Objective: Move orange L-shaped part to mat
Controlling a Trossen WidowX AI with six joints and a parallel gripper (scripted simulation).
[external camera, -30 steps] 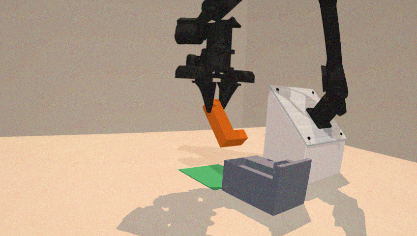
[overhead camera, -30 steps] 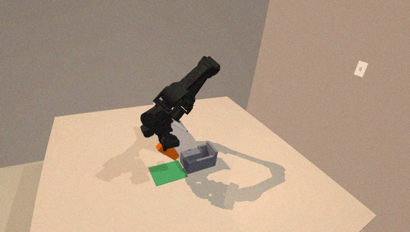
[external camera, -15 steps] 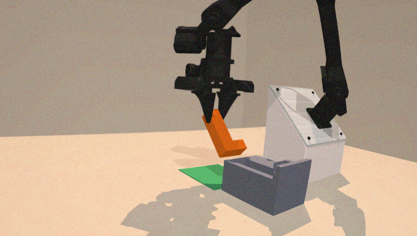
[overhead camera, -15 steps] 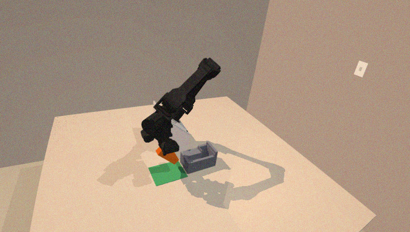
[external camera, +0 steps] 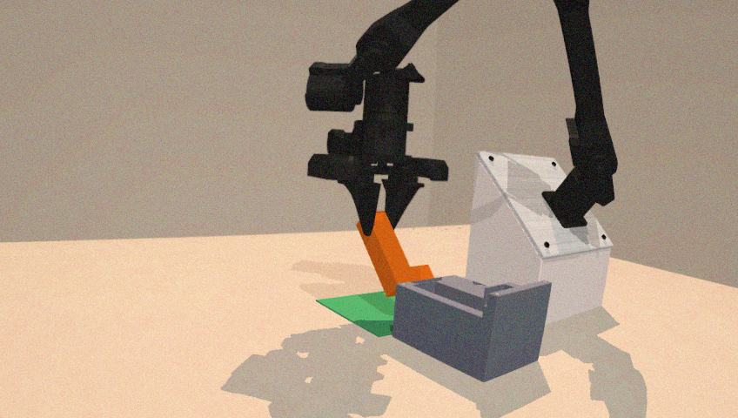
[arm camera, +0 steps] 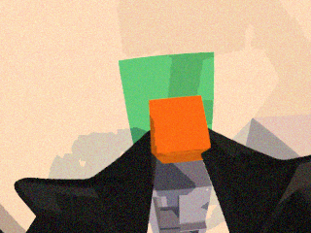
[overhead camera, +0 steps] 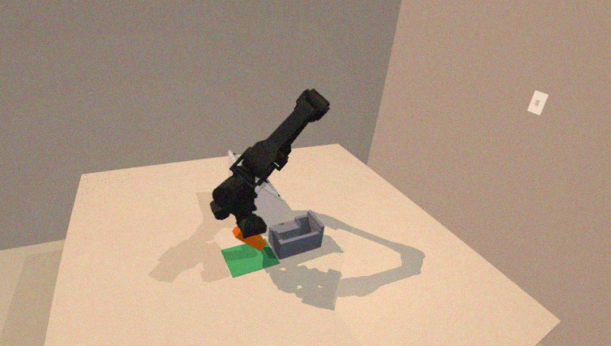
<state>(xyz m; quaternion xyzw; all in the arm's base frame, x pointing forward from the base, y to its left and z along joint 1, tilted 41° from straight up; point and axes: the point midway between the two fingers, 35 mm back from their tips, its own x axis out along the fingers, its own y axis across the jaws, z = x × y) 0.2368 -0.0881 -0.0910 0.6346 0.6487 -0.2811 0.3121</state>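
My gripper tip is now 30 mm to the right of the orange L-shaped part, 30 mm above it and 20 mm past it. Also, from my gripper tip: green mat 110 mm below, 20 mm to the left.
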